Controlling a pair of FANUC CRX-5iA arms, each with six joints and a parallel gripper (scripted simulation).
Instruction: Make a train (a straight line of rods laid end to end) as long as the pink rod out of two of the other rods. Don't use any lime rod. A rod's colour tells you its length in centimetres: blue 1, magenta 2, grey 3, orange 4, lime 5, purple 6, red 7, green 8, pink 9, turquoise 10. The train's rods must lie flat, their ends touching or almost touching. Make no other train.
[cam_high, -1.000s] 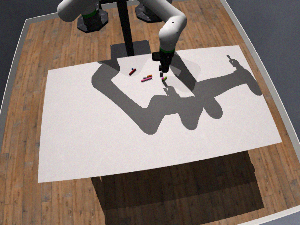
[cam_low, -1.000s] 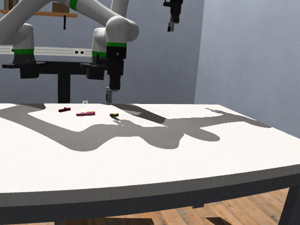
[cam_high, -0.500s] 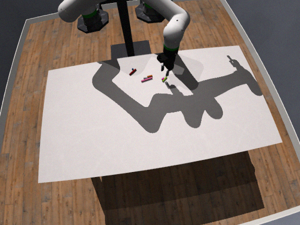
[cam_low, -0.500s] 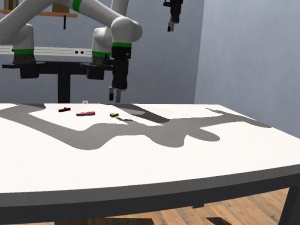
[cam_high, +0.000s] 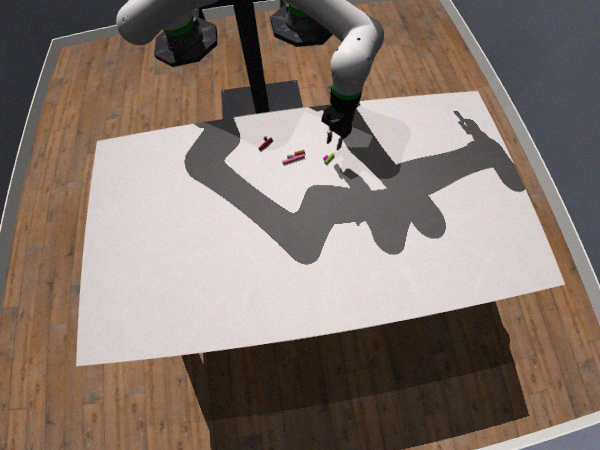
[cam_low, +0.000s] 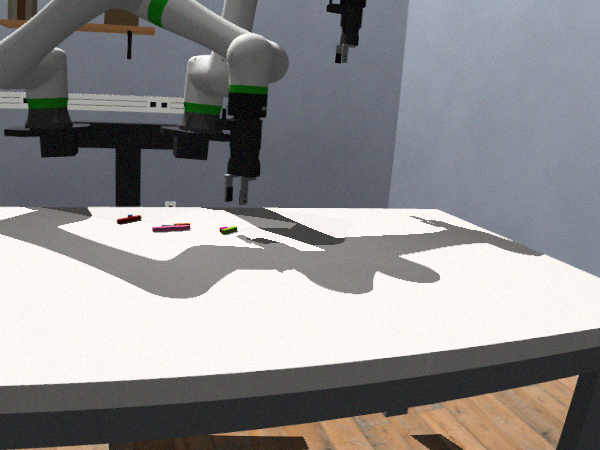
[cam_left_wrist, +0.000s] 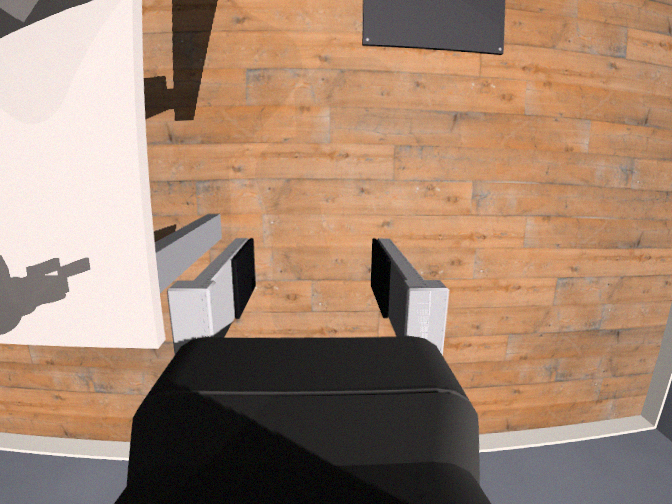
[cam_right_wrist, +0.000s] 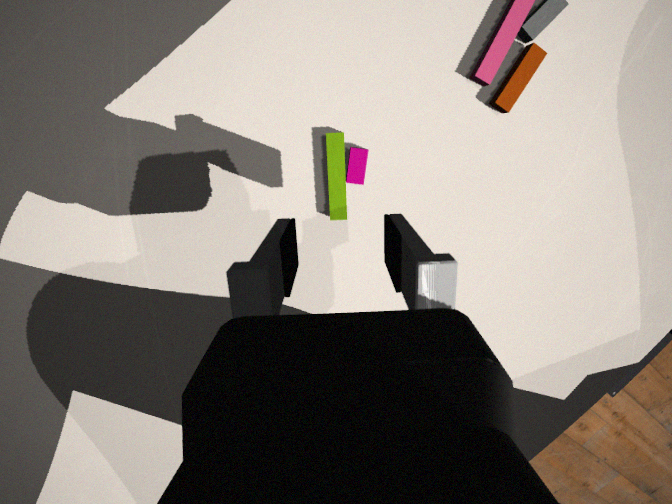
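Note:
The lime rod lies 10 mm ahead of my right hand, 20 mm to the right of it and 80 mm below it. Also, from my right hand: magenta rod: 10 mm ahead, 30 mm to the right, 80 mm below; then pink rod: 10 mm behind, 150 mm to the right, 80 mm below; then orange rod: 30 mm behind, 120 mm to the right, 80 mm below.

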